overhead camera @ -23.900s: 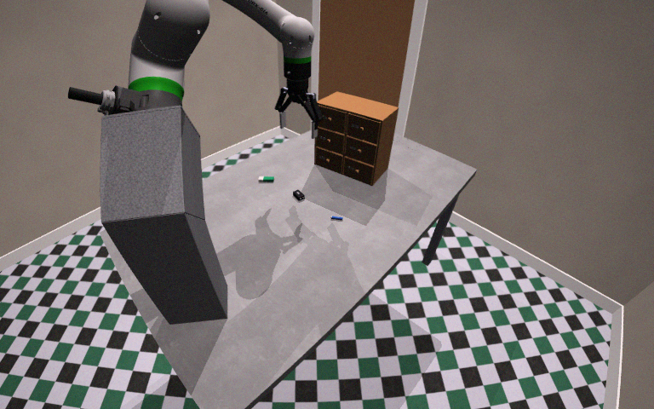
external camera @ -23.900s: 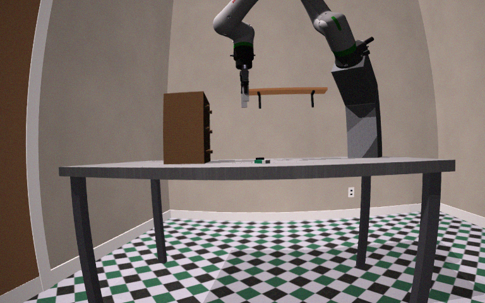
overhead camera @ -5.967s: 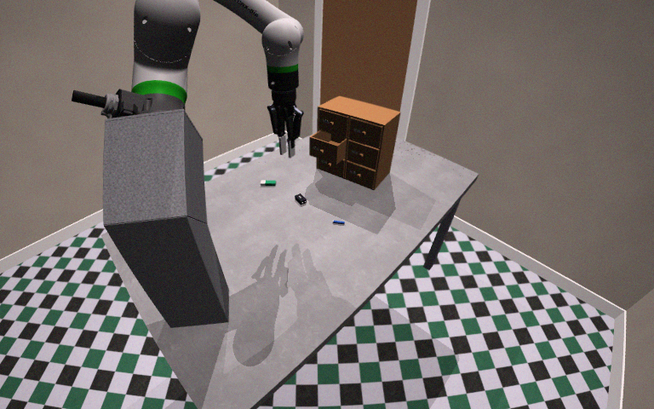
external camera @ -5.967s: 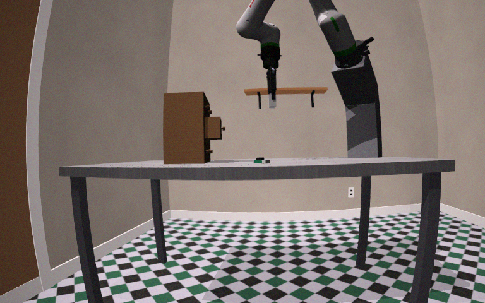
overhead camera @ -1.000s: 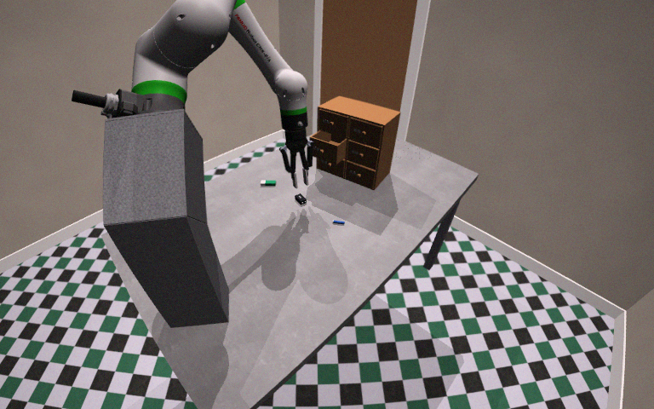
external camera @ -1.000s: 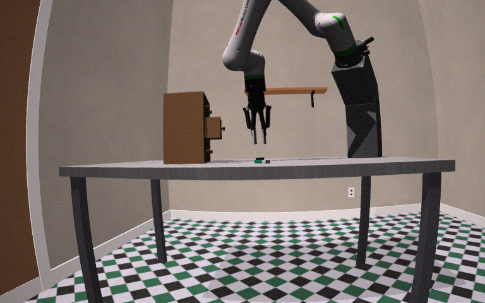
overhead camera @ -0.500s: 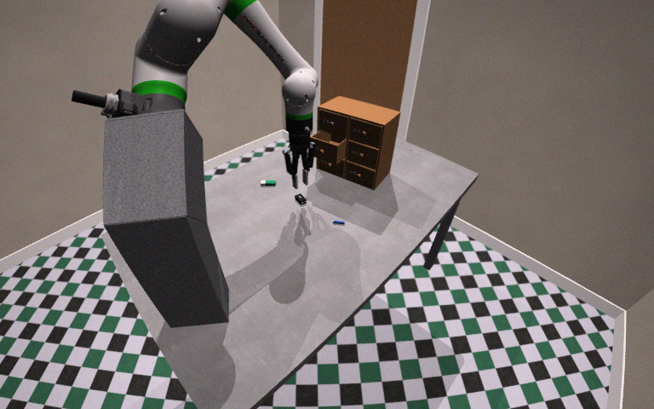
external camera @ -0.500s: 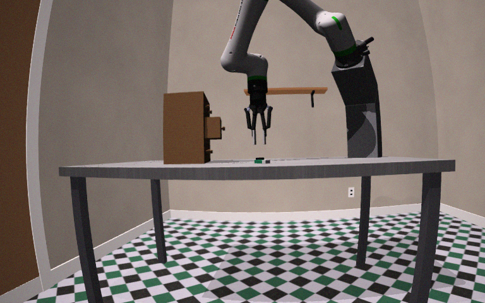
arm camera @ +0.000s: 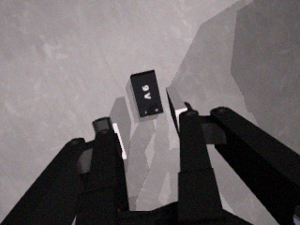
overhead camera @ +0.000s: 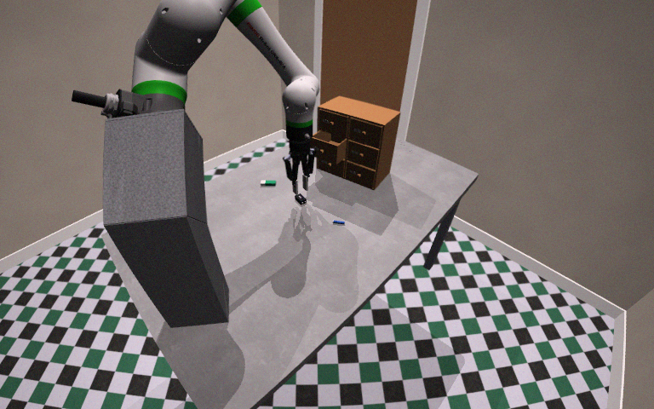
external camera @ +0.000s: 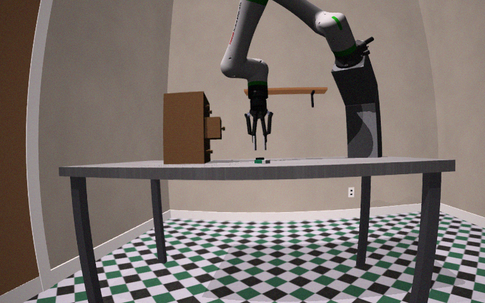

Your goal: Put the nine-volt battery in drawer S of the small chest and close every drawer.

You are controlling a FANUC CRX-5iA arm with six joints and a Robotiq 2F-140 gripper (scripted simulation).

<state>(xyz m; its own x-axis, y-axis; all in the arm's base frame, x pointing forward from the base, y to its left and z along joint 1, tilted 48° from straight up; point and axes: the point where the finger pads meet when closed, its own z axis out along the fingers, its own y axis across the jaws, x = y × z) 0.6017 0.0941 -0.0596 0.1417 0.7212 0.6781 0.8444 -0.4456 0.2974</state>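
The nine-volt battery lies 1 cm to the right of my hand and 7 cm below it. Round my hand: small blue stick (2 cm ahead, 20 cm to the right, 8 cm below); white eraser-like block (3 cm behind, 19 cm to the left, 8 cm below).
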